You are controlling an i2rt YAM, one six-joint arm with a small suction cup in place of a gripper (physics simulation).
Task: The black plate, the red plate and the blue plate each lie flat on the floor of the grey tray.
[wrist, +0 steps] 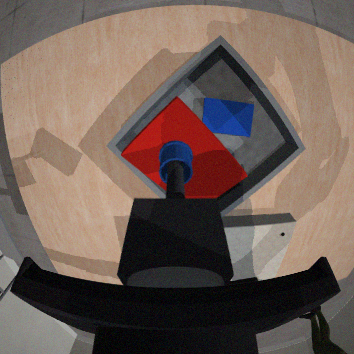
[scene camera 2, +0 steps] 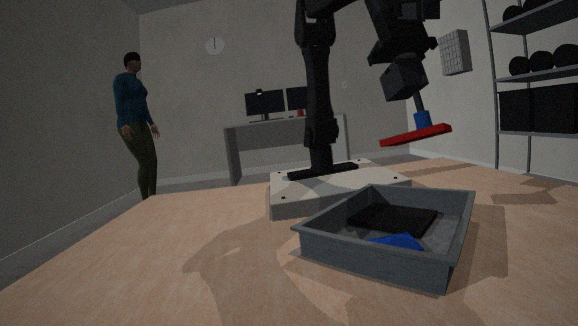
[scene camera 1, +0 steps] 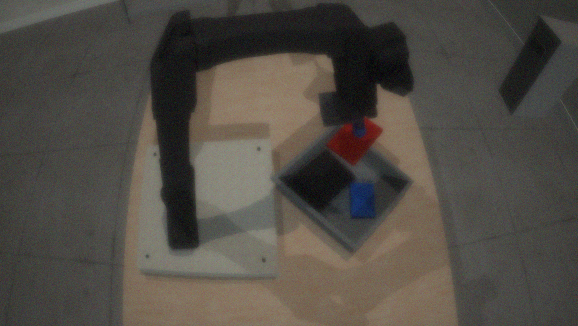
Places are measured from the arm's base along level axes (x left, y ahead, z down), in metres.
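Pixels of known places: hand, its tool point: [wrist: 174, 148] [scene camera 2: 427, 136] [scene camera 1: 360, 133]; arm's base, origin of its link: [scene camera 2: 323, 172] [scene camera 1: 181, 206].
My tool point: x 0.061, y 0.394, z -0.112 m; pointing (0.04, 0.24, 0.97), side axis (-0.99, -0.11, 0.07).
Ahead of a thing's pixels: the offset from my tool point to its top centre.
My suction cup [scene camera 1: 359, 128] [scene camera 2: 423, 120] [wrist: 175, 161] holds the red plate @[dx -0.010, dy -0.013, dz -0.021 m] [scene camera 1: 350, 150] [scene camera 2: 400, 139] [wrist: 150, 135] by its upper face, raised well above the grey tray @[dx -0.045, dy -0.021, dz +0.107 m] [scene camera 1: 315, 217] [scene camera 2: 370, 260] [wrist: 220, 41]. The red plate is tilted in the scene camera 2 view. The black plate @[dx -0.018, dy -0.077, dz +0.143 m] [scene camera 1: 320, 179] [scene camera 2: 395, 218] lies on the tray floor, on the side towards the arm's base; it is hidden in the wrist view. The blue plate @[dx -0.080, dy +0.014, dz +0.145 m] [scene camera 1: 362, 200] [scene camera 2: 400, 242] [wrist: 230, 117] lies on the tray floor beside the black plate, apart from it in the scene camera 1 view.
The arm's pale base board [scene camera 1: 235, 175] [scene camera 2: 300, 195] stands on the wooden table beside the tray. The tray's raised walls surround the plates. A desk with monitors [scene camera 2: 265, 103], a person [scene camera 2: 132, 100] and a shelf rack [scene camera 2: 492, 85] stand beyond the table.
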